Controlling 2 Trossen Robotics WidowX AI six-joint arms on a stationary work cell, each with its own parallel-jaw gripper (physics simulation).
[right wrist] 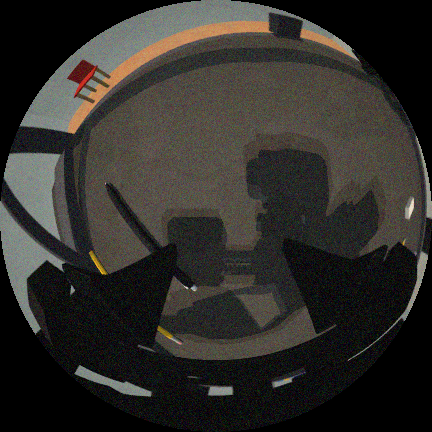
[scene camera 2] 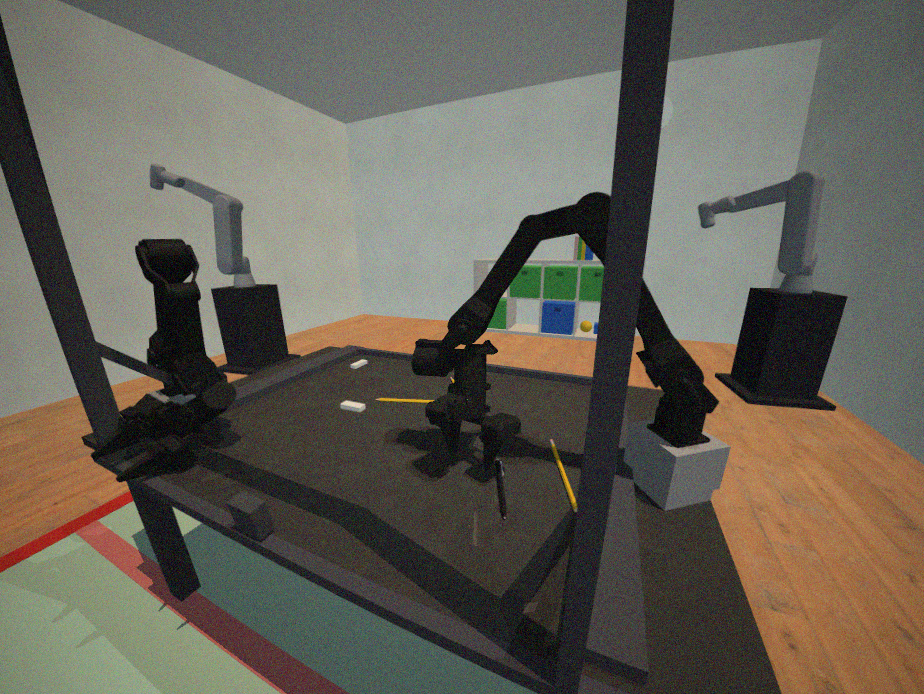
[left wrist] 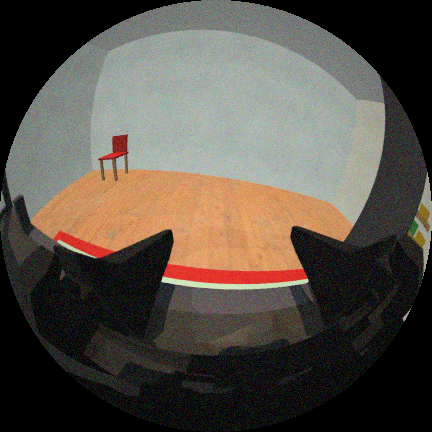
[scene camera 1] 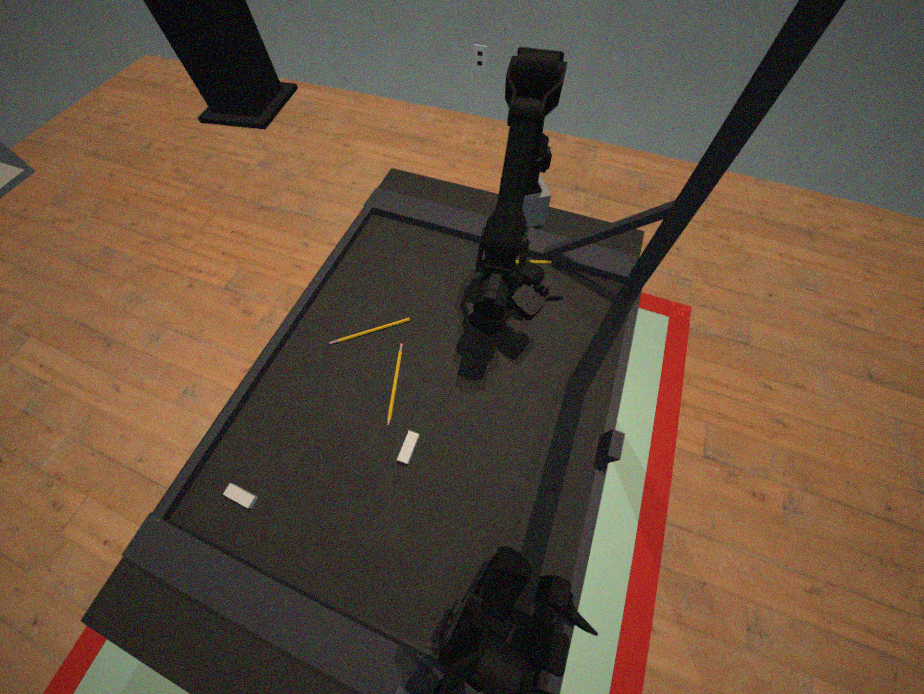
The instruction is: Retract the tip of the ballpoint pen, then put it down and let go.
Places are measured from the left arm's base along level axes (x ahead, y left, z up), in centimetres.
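Pixels of known places: left gripper, fingertip midpoint: [scene camera 2: 104, 468] [left wrist: 233, 234] [scene camera 1: 590, 669]; right gripper, fingertip midpoint: [right wrist: 231, 247] [scene camera 2: 469, 462] [scene camera 1: 511, 317]; right arm's base, origin of the base link: [scene camera 2: 677, 433].
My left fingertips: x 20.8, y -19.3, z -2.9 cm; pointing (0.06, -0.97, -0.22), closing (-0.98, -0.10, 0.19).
Observation:
Ahead of a thing's pixels: the offset from my left fingertips to its top centre. Level surfaces: height alone.
The black ballpoint pen @(dz -2.0, dx +59.4, dy +34.7 cm) [scene camera 2: 501, 489] [right wrist: 132, 220] lies on the dark table beside my right gripper. In the right wrist view it slants down to the right; its silver button end shows between the fingers, and the left finger covers part of the barrel. Its other end points away from the gripper; whether the writing tip is out is too small to tell. My right gripper [scene camera 2: 470, 463] [right wrist: 231, 247] is open, pointing down low over the table, with its fingers apart from each other. My left gripper [left wrist: 233, 234] is open and empty, facing outward over the table's edge.
Yellow pencils @(dz -2.3, dx +33.2, dy +64.4 cm) [scene camera 1: 369, 330] @(dz -2.2, dx +25.1, dy +52.2 cm) [scene camera 1: 395, 384] @(dz -2.2, dx +67.0, dy +43.7 cm) [scene camera 2: 563, 474] lie on the table @(dz -3.0 cm) [scene camera 1: 321, 463]; one is close to the pen. Two white blocks @(dz -1.8, dx +15.2, dy +42.4 cm) [scene camera 1: 407, 447] @(dz -1.8, dx -7.9, dy +65.5 cm) [scene camera 1: 239, 495] lie farther off. Frame posts [scene camera 2: 634, 224] stand at the table's edge, and a raised rim surrounds the surface.

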